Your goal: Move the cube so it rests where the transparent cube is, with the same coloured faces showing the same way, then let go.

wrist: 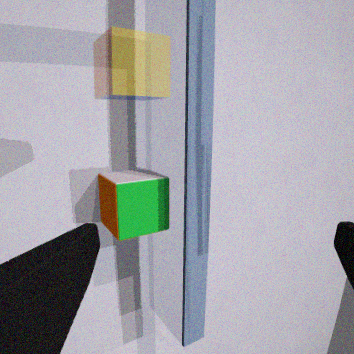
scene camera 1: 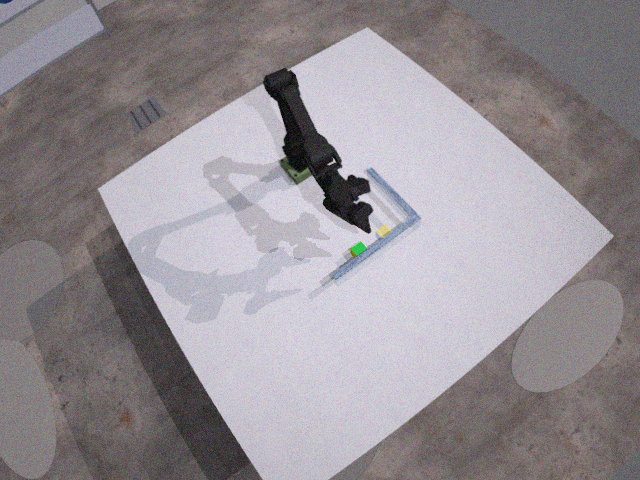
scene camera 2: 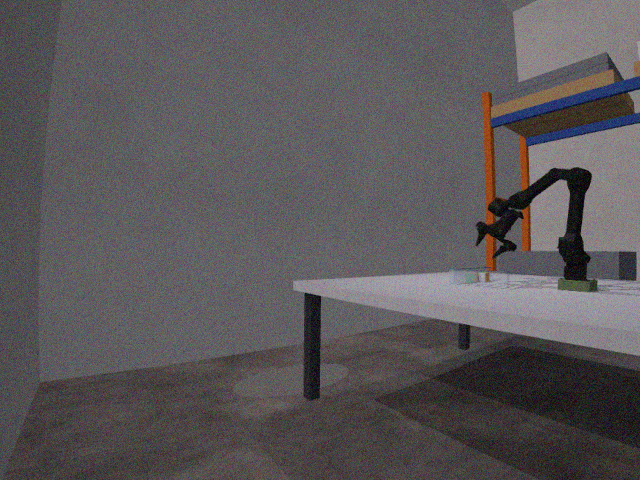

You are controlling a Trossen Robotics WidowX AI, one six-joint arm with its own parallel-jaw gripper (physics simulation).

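Places are measured from the arm's base along level axes (x ahead, y left, z up), in millimetres.
Pixels of known places: gripper, between the fingertips: (wrist: 217, 234) (scene camera 1: 361, 228) (scene camera 2: 484, 252); arm's base, origin of its link: (scene camera 1: 300, 162) (scene camera 2: 575, 279).
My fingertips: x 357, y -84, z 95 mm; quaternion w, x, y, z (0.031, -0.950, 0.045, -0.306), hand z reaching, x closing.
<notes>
For each thing: its top centre in the pictures, then the offset to it from my fingertips. Level surfaces: height alone.
- solid cube, centre of its top: (wrist: 144, 208) (scene camera 1: 359, 249) dx +11, dy -21, dz -91 mm
- transparent cube, centre of its top: (wrist: 142, 63) (scene camera 1: 384, 231) dx +26, dy +72, dz -91 mm
- white table, height of its surface: dz -130 mm
The solid cube (scene camera 1: 358, 249) (wrist: 142, 207) rests on the table beside the inner side of a low wall. Its green face is up; in the wrist view an orange face shows at left and a whitish face on the far side. The transparent cube (scene camera 1: 383, 230) (wrist: 140, 65) stands farther along the same wall, apart from the solid one, with yellow up, a reddish face at left and a blue edge nearest the camera. My gripper (scene camera 1: 369, 209) (scene camera 2: 486, 251) (wrist: 217, 234) is open and empty, well above the table. In the wrist view the solid cube shows between the fingertips, nearer the left one.
Two clear, blue-rimmed walls (scene camera 1: 390, 237) (wrist: 200, 125) meet in an L on the white table (scene camera 1: 330, 361) (scene camera 2: 392, 291). The arm's green base (scene camera 1: 295, 173) (scene camera 2: 577, 284) stands behind them. An orange-and-blue shelf rack (scene camera 2: 487, 155) stands beyond the table.
</notes>
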